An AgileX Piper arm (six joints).
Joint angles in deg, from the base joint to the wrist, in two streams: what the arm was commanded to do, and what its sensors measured. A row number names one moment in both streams.
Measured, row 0: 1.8, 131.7, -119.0, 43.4, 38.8, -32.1
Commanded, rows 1 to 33: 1.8, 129.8, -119.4, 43.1, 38.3, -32.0; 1.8, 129.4, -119.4, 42.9, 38.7, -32.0; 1.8, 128.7, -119.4, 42.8, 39.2, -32.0; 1.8, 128.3, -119.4, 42.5, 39.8, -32.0; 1.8, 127.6, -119.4, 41.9, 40.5, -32.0; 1.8, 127.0, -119.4, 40.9, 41.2, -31.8; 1.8, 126.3, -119.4, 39.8, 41.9, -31.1; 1.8, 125.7, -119.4, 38.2, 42.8, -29.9; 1.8, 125.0, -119.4, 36.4, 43.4, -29.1; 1.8, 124.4, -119.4, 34.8, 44.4, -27.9; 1.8, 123.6, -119.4, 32.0, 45.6, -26.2; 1.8, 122.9, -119.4, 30.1, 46.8, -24.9; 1.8, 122.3, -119.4, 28.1, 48.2, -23.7; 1.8, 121.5, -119.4, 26.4, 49.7, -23.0; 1.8, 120.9, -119.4, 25.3, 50.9, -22.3; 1.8, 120.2, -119.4, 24.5, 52.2, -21.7; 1.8, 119.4, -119.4, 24.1, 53.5, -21.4; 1.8, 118.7, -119.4, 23.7, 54.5, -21.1; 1.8, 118.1, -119.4, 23.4, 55.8, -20.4; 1.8, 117.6, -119.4, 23.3, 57.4, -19.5; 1.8, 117.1, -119.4, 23.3, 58.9, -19.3; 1.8, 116.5, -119.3, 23.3, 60.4, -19.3; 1.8, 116.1, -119.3, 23.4, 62.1, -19.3; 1.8, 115.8, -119.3, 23.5, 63.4, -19.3; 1.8, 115.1, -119.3, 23.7, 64.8, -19.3; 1.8, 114.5, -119.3, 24.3, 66.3, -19.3; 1.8, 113.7, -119.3, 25.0, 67.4, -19.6; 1.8, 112.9, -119.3, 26.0, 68.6, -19.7; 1.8, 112.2, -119.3, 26.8, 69.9, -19.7; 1.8, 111.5, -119.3, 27.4, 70.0, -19.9; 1.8, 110.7, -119.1, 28.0, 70.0, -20.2; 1.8, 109.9, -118.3, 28.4, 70.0, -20.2; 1.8, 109.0, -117.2, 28.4, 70.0, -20.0
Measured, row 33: 1.8, 112.7, -119.2, 26.8, 68.9, -19.4
